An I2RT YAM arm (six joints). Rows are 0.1 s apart.
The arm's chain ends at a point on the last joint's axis. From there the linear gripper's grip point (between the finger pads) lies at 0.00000 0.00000 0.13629 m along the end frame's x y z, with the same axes.
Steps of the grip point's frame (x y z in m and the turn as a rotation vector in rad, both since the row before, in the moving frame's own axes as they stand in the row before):
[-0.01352 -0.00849 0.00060 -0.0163 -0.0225 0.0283]
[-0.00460 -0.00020 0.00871 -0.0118 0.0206 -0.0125]
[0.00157 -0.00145 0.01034 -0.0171 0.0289 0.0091]
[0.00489 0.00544 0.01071 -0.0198 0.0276 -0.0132]
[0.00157 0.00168 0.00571 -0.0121 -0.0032 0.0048]
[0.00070 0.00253 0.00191 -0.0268 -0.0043 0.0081]
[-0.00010 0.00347 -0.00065 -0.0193 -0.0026 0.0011]
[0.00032 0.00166 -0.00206 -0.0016 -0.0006 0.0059]
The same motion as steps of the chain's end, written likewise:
[-0.01042 -0.01067 0.00065 -0.0163 -0.0225 0.0283]
[-0.00742 -0.00179 0.00875 -0.0118 0.0206 -0.0125]
[-0.00236 -0.00380 0.01042 -0.0171 0.0289 0.0091]
[0.00111 0.00277 0.01079 -0.0198 0.0276 -0.0132]
[0.00201 0.00003 0.00572 -0.0121 -0.0032 0.0048]
[0.00130 -0.00112 0.00196 -0.0268 -0.0043 0.0081]
[0.00026 0.00084 -0.00062 -0.0193 -0.0026 0.0011]
[0.00040 0.00144 -0.00206 -0.0016 -0.0006 0.0059]

